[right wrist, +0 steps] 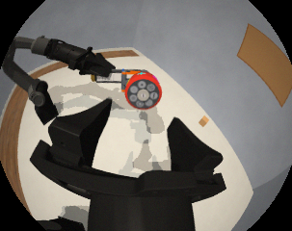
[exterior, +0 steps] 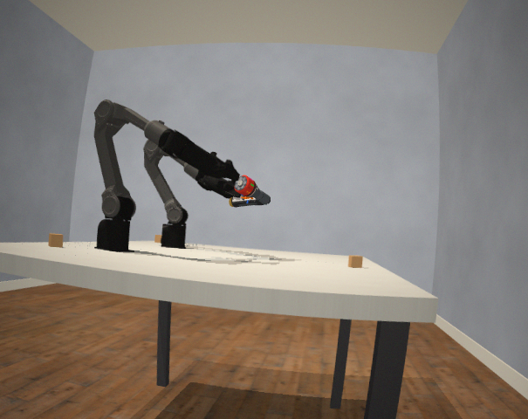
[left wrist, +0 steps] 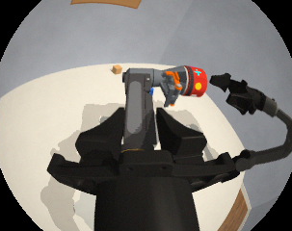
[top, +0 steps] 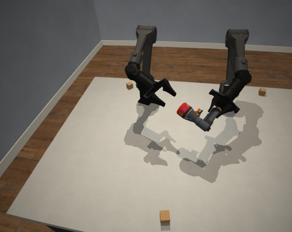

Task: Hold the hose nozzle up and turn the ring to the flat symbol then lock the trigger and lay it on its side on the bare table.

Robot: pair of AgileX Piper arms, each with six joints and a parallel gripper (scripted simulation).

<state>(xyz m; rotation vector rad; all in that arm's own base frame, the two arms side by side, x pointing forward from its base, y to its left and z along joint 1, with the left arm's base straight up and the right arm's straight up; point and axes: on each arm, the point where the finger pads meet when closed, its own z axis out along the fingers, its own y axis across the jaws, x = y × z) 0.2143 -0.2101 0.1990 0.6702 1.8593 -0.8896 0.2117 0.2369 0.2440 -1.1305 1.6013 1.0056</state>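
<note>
The red spray ring lies 12 cm to the right of my left hand, 3 cm ahead of it and 3 cm above it. Round my left hand: white trigger bar: 2 cm to the right, 1 cm below, 1 cm ahead.
My right hand is 20 mm short of the white trigger bar, 170 mm to the right of it and 50 mm above it. Also, from my right hand: red spray ring (40 mm ahead, 70 mm to the left, 20 mm below).
</note>
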